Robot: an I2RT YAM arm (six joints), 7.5 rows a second.
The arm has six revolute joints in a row. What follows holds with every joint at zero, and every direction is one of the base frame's. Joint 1 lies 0.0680 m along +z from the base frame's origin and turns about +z. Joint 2 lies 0.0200 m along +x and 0.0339 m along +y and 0.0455 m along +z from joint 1 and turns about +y. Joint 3 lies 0.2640 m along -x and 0.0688 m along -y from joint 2 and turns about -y. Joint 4 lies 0.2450 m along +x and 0.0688 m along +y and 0.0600 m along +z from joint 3 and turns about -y. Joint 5 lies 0.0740 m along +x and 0.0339 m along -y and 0.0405 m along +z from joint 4 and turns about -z. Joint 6 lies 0.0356 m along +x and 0.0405 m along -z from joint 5 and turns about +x. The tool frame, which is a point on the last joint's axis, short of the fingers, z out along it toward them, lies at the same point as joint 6; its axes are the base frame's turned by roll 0.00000, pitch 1.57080 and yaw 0.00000 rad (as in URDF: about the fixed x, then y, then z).
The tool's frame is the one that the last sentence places.
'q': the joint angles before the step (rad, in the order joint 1, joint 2, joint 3, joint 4, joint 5, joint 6). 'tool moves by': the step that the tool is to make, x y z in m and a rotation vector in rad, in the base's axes. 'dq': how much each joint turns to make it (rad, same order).
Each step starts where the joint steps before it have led.
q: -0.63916 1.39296 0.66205 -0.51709 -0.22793 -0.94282
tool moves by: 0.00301 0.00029 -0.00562 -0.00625 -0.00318 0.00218
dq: 0.00952 0.02022 -0.01032 0.03816 0.00534 0.00609
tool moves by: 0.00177 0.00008 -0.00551 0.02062 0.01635 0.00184
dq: 0.00382 0.02825 0.00156 0.00229 -0.00611 0.00421
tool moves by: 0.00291 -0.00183 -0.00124 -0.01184 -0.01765 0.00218
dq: 0.00077 0.01027 -0.00042 0.03167 -0.00114 -0.00114
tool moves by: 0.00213 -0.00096 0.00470 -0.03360 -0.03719 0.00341
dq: 0.00267 -0.01867 -0.00226 0.03280 0.00496 -0.00268
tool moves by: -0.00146 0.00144 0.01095 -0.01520 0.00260 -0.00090
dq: 0.00346 -0.03701 0.01906 -0.04959 0.01451 -0.00111
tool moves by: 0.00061 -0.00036 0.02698 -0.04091 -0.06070 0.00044
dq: -0.00003 -0.07437 0.04694 -0.04806 -0.00192 0.00035
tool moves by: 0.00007 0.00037 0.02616 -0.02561 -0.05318 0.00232
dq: -0.00001 -0.05688 0.05646 -0.05459 -0.00993 0.00266
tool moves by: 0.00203 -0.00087 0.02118 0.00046 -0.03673 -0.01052
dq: 0.00003 -0.02174 0.06333 -0.05073 -0.01334 0.02062
